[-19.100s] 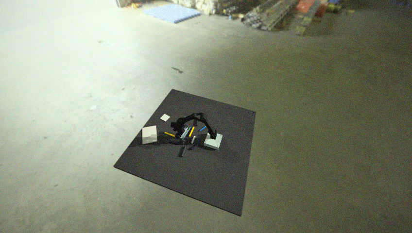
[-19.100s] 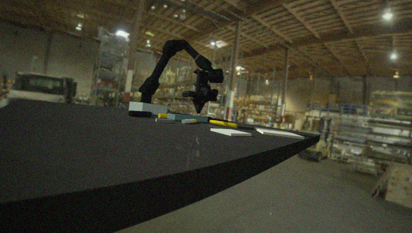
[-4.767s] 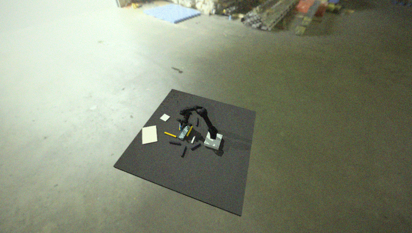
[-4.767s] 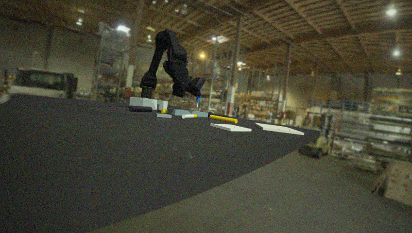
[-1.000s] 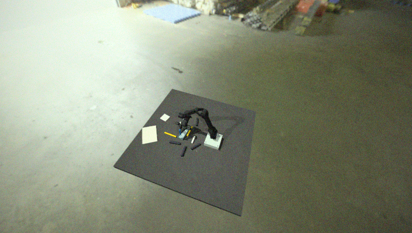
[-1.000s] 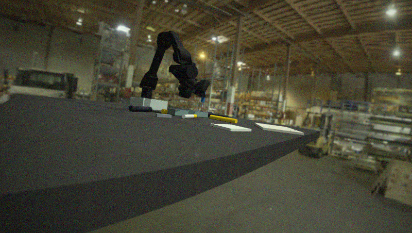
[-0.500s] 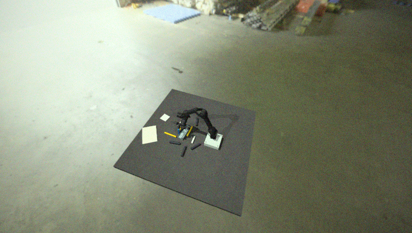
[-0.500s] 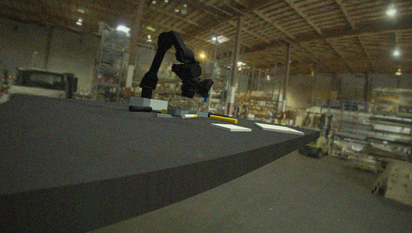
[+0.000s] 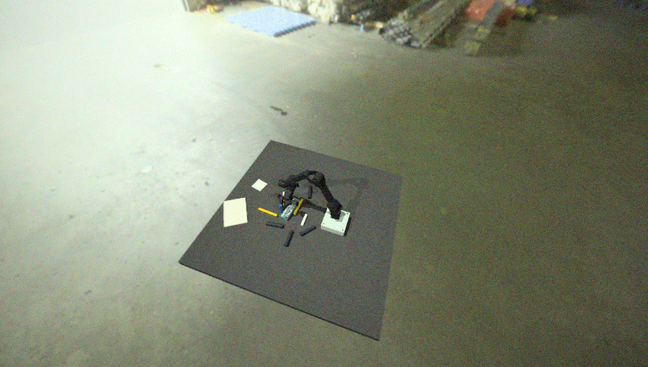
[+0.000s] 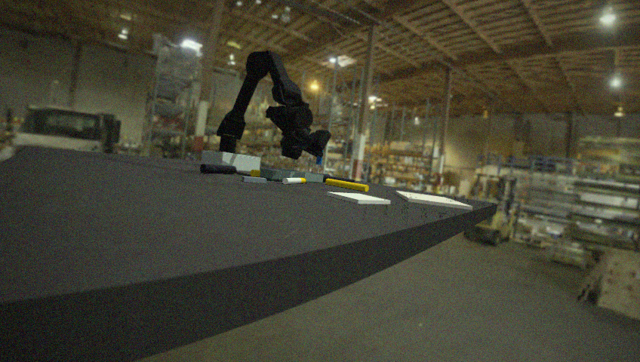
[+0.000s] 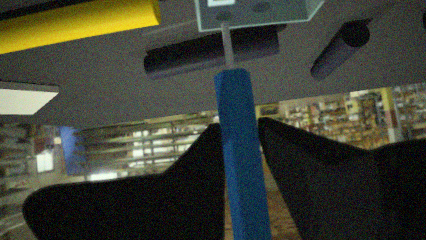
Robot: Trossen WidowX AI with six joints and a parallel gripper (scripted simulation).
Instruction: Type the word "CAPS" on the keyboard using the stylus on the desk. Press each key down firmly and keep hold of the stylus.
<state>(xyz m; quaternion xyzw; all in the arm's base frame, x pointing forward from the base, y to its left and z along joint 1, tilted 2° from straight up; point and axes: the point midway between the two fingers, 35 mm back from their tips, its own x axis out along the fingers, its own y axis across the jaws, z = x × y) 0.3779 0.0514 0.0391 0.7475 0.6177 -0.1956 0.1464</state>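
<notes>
Now: the white marker 4 cm ahead of my gripper tip, 15 cm to the right of it and 8 cm below it. The rest, counted from my gripper tip: blue stylus (1 cm below); yellow cylinder (11 cm ahead, 1 cm to the right, 8 cm below).
</notes>
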